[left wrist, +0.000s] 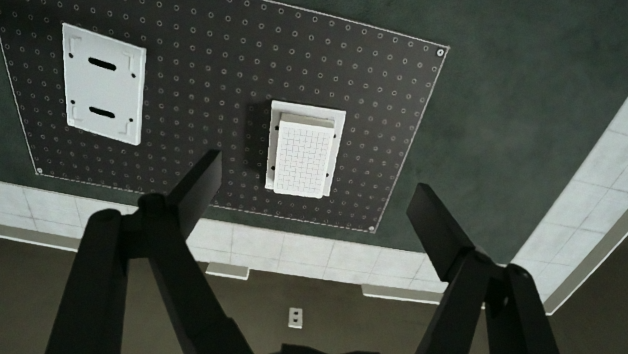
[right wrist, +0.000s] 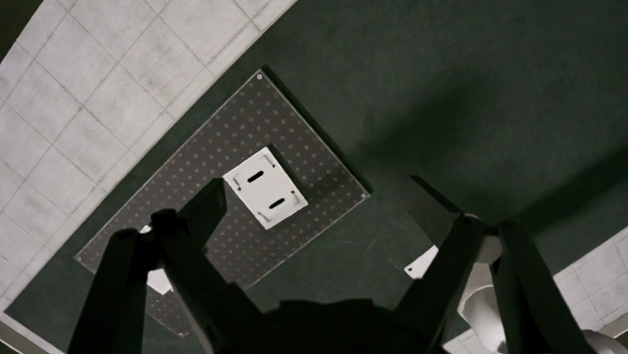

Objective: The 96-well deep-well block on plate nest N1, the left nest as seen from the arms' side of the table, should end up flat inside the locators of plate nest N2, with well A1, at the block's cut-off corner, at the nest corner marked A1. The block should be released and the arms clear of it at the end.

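Note:
The white deep-well block (left wrist: 302,160) sits on plate nest N1 (left wrist: 308,108), its grid-marked top facing up. I cannot make out its cut-off corner. The white plate nest N2 (left wrist: 102,87) (right wrist: 265,190) holds nothing; two dark slots and its raised corner locators show, but its A1 mark is not legible. My left gripper (left wrist: 319,183) is open and empty, above and apart from the block. My right gripper (right wrist: 316,193) is open and empty, high above the board near N2. In the right wrist view, the block's end of the board is largely hidden behind a finger.
Both nests stand on a dark perforated board (left wrist: 200,65) (right wrist: 220,145) on the dark green table top (left wrist: 500,100) (right wrist: 425,65). A white arm part (right wrist: 482,312) and a white plate (right wrist: 422,262) show at the lower right, partly behind a right gripper finger.

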